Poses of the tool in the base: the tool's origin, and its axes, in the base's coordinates. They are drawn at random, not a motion.
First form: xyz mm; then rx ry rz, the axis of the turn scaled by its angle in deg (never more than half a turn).
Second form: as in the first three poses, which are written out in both.
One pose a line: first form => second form
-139.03 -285.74 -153.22 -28.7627 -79.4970 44.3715 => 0.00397 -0.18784 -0.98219 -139.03; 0.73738 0.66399 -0.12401 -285.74; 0.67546 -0.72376 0.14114 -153.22; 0 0 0 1
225.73 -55.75 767.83 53.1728 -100.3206 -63.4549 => -0.36902 -0.14493 -0.91805 225.73; -0.89161 0.33410 0.30565 -55.75; 0.26242 0.93133 -0.25251 767.83; 0 0 0 1
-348.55 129.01 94.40 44.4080 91.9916 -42.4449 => -0.13420 0.81056 0.57008 -348.55; 0.09228 0.58300 -0.80721 129.01; -0.98665 -0.05572 -0.15304 94.40; 0 0 0 1
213.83 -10.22 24.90 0.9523 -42.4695 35.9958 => 0.56394 -0.53962 -0.62513 213.83; 0.52824 0.81758 -0.22921 -10.22; 0.63477 -0.20096 0.74611 24.90; 0 0 0 1
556.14 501.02 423.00 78.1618 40.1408 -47.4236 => 0.54657 0.83649 -0.03930 556.14; -0.09943 0.01823 -0.99488 501.02; -0.83149 0.54768 0.09314 423.00; 0 0 0 1
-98.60 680.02 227.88 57.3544 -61.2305 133.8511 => -0.67298 -0.58899 0.44743 -98.60; 0.04663 -0.63749 -0.76905 680.02; 0.73819 -0.49669 0.45648 227.88; 0 0 0 1
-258.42 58.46 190.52 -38.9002 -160.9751 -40.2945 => -0.88265 0.46739 -0.04969 -258.42; 0.38886 0.78553 0.48137 58.46; 0.26402 0.40557 -0.87511 190.52; 0 0 0 1
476.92 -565.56 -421.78 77.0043 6.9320 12.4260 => 0.97367 -0.08598 0.21110 476.92; 0.22480 0.20890 -0.95175 -565.56; 0.03773 0.97415 0.22273 -421.78; 0 0 0 1
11.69 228.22 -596.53 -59.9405 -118.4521 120.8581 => -0.77702 0.43503 -0.45495 11.69; 0.44612 -0.12932 -0.88558 228.22; -0.44409 -0.89108 -0.09359 -596.53; 0 0 0 1
